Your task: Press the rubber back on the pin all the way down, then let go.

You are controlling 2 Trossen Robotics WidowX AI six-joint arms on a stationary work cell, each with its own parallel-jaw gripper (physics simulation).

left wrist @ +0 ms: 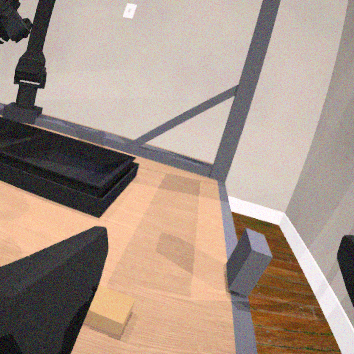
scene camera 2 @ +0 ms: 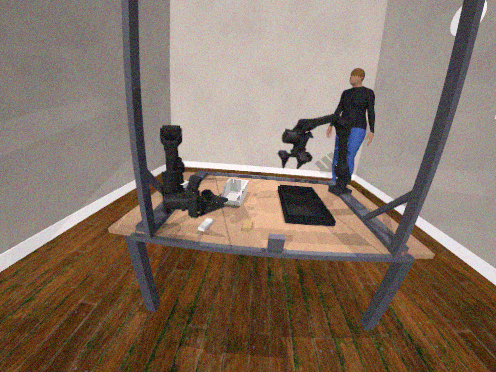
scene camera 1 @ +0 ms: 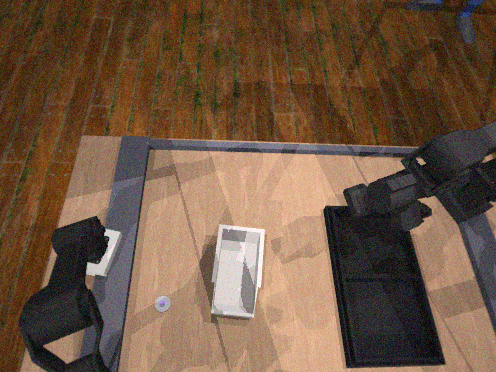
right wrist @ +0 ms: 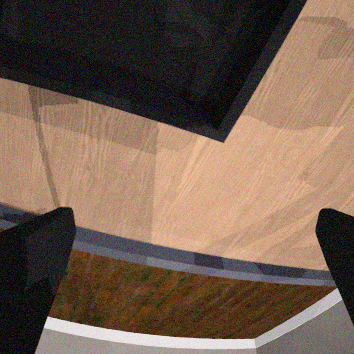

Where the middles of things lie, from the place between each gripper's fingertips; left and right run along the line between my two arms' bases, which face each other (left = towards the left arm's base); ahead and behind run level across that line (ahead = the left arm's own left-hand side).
Now: the black tray (scene camera 1: 384, 311) 160 mm behind my right hand, 130 mm below it and 30 mm to the right of it. The rest, counted from my right hand: white bin (scene camera 1: 237, 272) (300 mm to the left, 110 mm below, 100 mm behind).
The white bin is 30 cm ahead of my left hand, 4 cm to the right of it and 9 cm below it. Also, from my left hand: black tray (24 cm ahead, 37 cm to the right, 11 cm below).
